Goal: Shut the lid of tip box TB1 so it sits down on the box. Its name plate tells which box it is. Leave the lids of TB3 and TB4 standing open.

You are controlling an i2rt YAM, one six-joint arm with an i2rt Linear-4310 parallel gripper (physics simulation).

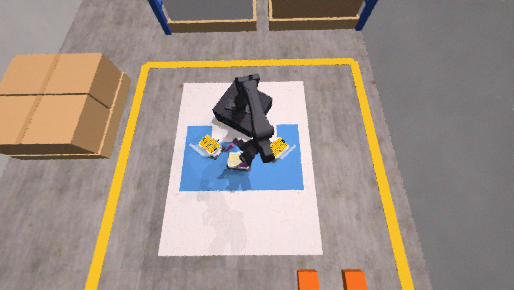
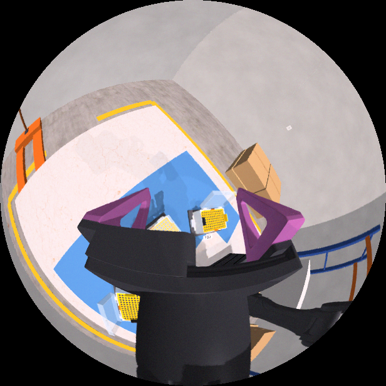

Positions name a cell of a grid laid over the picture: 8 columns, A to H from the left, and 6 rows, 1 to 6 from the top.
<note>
In view: the gripper (image 2: E3) and a blue mat (image 2: D3).
</note>
